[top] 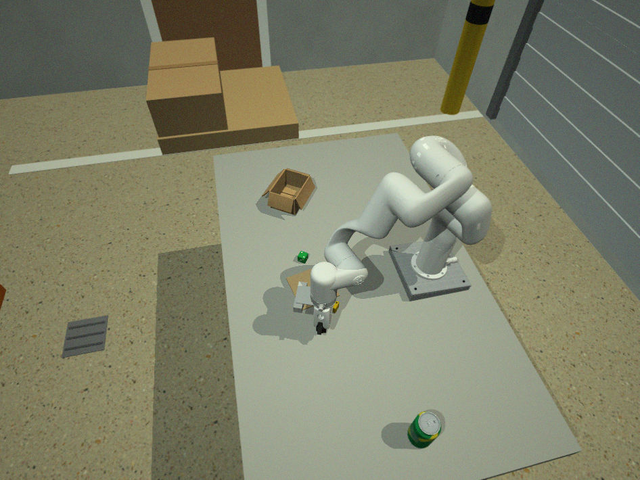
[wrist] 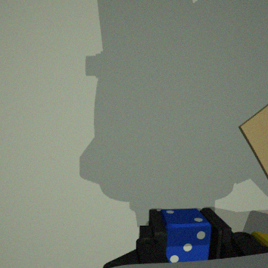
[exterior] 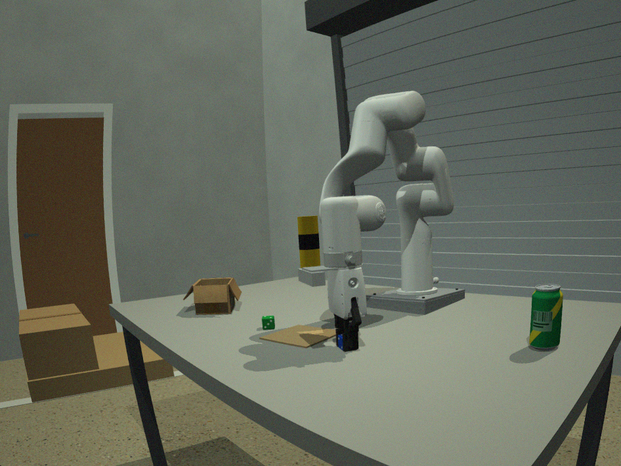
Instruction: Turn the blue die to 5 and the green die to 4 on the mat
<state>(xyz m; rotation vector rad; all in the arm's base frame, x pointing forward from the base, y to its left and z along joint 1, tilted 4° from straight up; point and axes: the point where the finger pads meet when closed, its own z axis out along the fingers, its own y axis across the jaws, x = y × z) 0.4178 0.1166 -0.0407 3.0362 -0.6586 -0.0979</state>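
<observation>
Right now the yellow die is 5 cm behind my hand, 5 cm to the right of it and 1 cm below it. Round my hand: green die 28 cm to the right, 1 cm below; cardboard mat 1 cm behind, 15 cm to the right, 2 cm below; blue die 1 cm below.
</observation>
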